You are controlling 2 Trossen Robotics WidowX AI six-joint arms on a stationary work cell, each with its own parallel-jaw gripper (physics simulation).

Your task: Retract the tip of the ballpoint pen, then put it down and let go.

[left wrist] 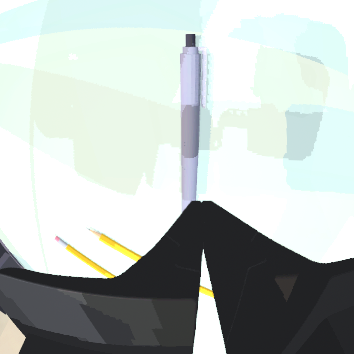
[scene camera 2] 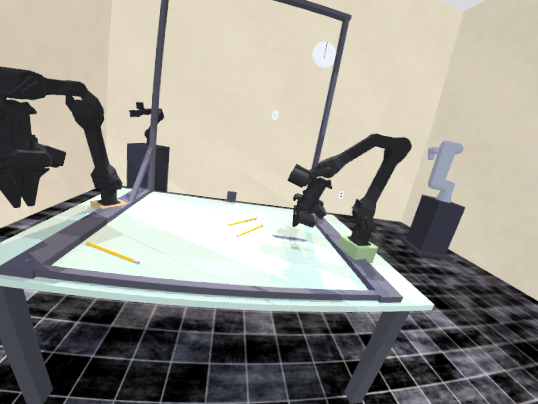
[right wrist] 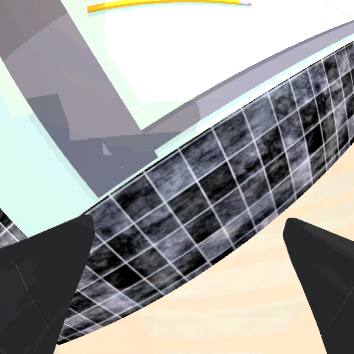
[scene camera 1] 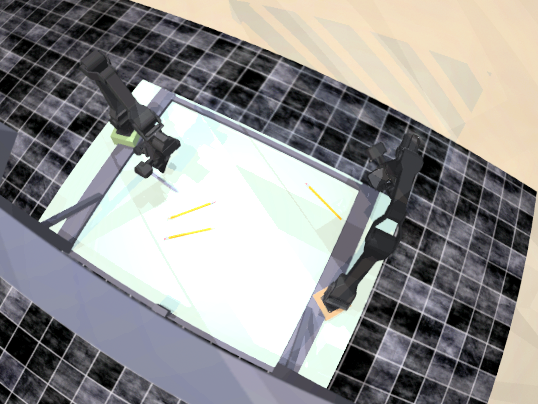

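Pixels of known places: left gripper, fingertip midpoint: (left wrist: pixel 200 210) (scene camera 2: pixel 293 226) (scene camera 1: pixel 162 172); right gripper, fingertip midpoint: (scene camera 2: pixel 23 207) (right wrist: pixel 192 228); left arm's base at its link origin: (scene camera 2: pixel 359 241) (scene camera 1: pixel 126 128); right arm's base at its link origin: (scene camera 2: pixel 109 202) (scene camera 1: pixel 332 300).
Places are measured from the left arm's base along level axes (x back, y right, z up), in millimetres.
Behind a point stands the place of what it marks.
The ballpoint pen (scene camera 1: pixel 166 183) {x -224, y 153, z -54 mm} (scene camera 2: pixel 289 238) {x -212, y 145, z -59 mm} (left wrist: pixel 190 130) {x -196, y 143, z -54 mm}, pale lilac with a grey band, a dark push button and a side clip, lies on the table near the left arm. In the left wrist view its button points up the picture, and its tip end is hidden behind the fingertips. My left gripper (scene camera 1: pixel 161 169) {x -212, y 136, z -3 mm} (scene camera 2: pixel 296 223) {x -212, y 136, z -3 mm} (left wrist: pixel 200 210) {x -212, y 136, z -3 mm} is shut and empty, above the pen's tip end. Whether the pen's tip is out cannot be seen. My right gripper (scene camera 2: pixel 25 205) {x -939, y -31, z 94 mm} (right wrist: pixel 192 228) {x -939, y -31, z 94 mm} is open and empty, beyond the table's edge, far from the pen.
Two yellow pencils (scene camera 1: pixel 192 210) {x -351, y 224, z -59 mm} (scene camera 2: pixel 250 230) {x -353, y 218, z -61 mm} (left wrist: pixel 120 247) {x -301, y 255, z -60 mm} lie near the pen. A third pencil (scene camera 1: pixel 325 202) {x -807, y 60, z -57 mm} (scene camera 2: pixel 112 252) {x -797, y 52, z -59 mm} (right wrist: pixel 170 2) {x -809, y 57, z -60 mm} lies toward the right arm. Dark frame bars (scene camera 2: pixel 215 289) {x -538, y -132, z -48 mm} run along the table's edges. Green (scene camera 2: pixel 358 250) {x -46, y -50, z -8 mm} and orange (scene camera 2: pixel 100 205) {x -923, y 368, z -42 mm} blocks sit under the arm bases.
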